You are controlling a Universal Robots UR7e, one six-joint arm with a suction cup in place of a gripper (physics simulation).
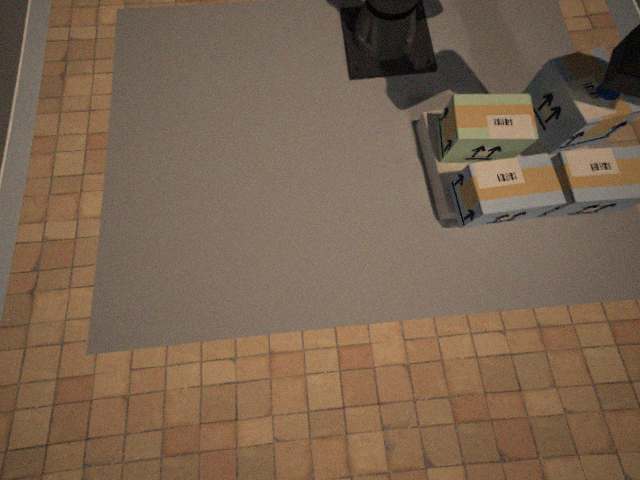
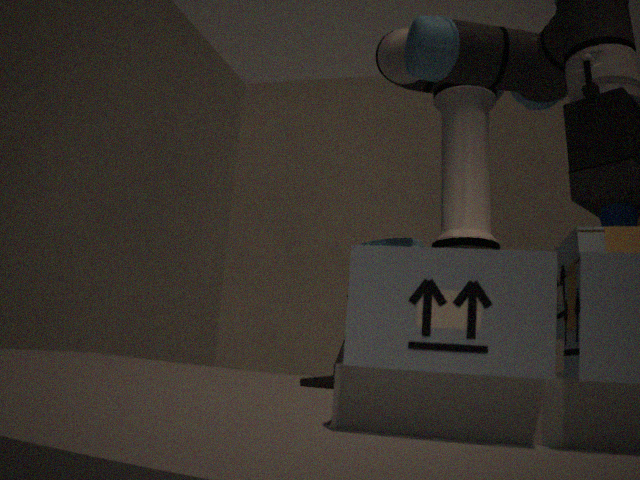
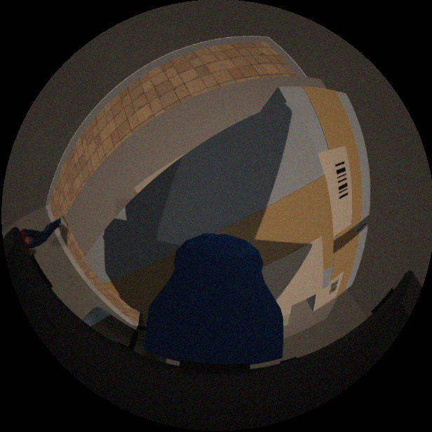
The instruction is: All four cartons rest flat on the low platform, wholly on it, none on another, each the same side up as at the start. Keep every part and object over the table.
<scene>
I see my suction cup (image 2: 614, 214), a low platform (image 2: 563, 412) and a blue-grey carton (image 2: 493, 312).
The blue-grey carton also shows in image 1 (image 1: 520, 188) and in image 3 (image 3: 348, 248). My suction cup also shows in image 3 (image 3: 215, 308).
</scene>
